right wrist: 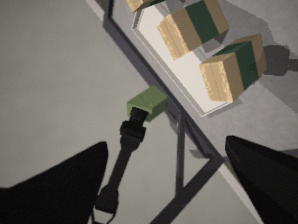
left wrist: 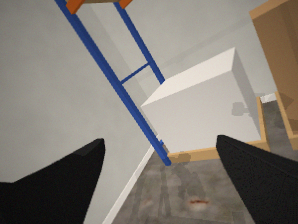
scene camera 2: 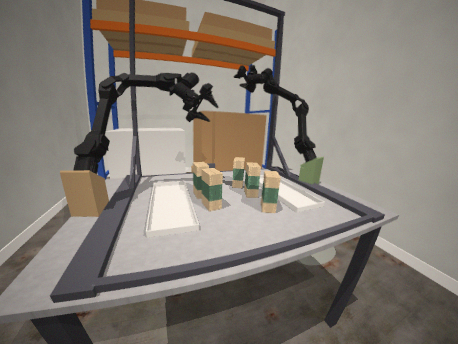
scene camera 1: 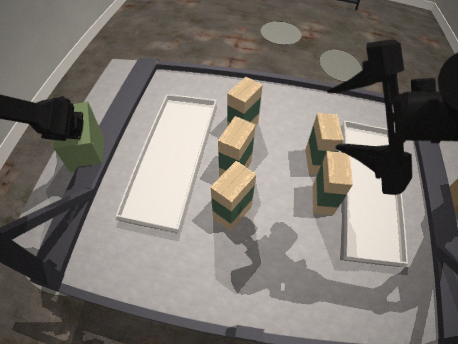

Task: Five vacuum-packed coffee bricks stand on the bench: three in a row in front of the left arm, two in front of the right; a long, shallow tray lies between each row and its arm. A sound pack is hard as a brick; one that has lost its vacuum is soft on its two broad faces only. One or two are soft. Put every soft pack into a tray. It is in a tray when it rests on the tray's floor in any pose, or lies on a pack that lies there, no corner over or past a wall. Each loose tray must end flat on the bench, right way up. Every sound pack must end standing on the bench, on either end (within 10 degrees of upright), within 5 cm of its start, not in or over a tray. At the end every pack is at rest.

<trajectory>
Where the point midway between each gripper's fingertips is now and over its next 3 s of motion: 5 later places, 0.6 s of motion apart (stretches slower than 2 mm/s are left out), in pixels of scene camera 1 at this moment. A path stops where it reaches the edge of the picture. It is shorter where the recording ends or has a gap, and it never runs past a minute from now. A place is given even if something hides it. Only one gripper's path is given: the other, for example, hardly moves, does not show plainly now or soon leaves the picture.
My right gripper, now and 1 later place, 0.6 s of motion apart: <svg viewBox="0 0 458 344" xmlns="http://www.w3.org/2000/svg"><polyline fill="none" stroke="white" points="333,119 360,115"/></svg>
</trajectory>
